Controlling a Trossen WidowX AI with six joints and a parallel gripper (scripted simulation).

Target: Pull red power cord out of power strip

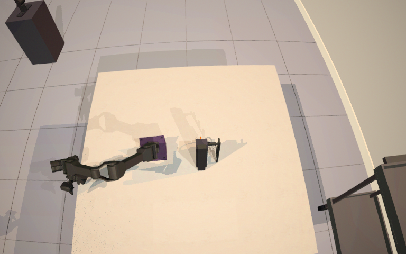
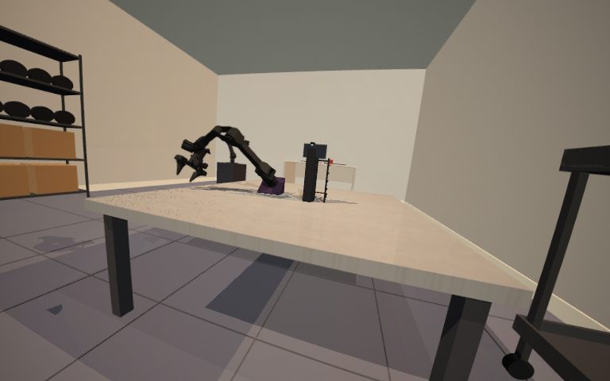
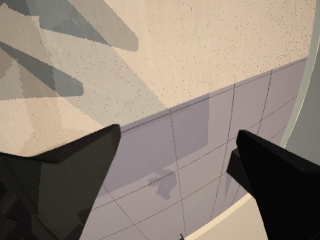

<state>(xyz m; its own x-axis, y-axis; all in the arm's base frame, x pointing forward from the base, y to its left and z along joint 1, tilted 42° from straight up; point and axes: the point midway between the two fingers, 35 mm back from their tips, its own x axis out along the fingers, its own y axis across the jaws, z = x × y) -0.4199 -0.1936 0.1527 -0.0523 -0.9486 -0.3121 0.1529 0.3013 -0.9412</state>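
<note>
Right now the red plug is 700 mm ahead of my gripper tip, 260 mm to the left of it and 30 mm above it.
</note>
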